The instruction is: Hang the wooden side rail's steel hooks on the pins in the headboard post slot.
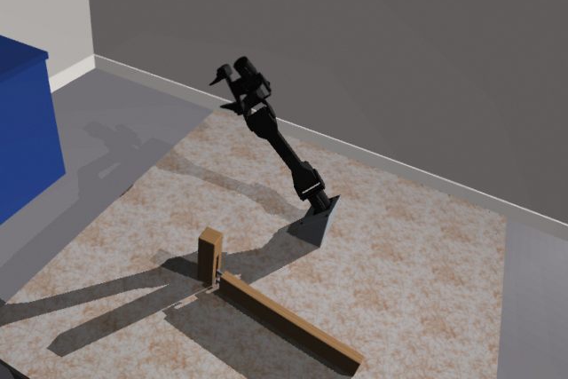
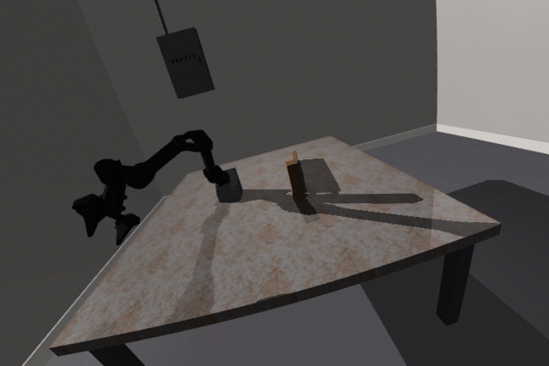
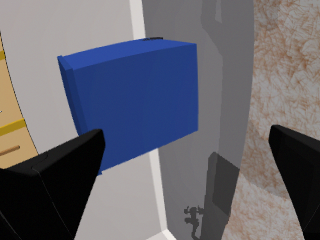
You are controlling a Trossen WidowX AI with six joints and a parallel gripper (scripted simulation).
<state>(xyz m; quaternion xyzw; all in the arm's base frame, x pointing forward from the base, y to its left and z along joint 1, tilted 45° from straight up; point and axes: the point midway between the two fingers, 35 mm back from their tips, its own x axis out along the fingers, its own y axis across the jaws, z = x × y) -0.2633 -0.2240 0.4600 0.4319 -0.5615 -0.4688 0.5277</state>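
Right now the headboard post is 61 cm ahead of my gripper tip, 26 cm to the left of it and 13 cm below it.
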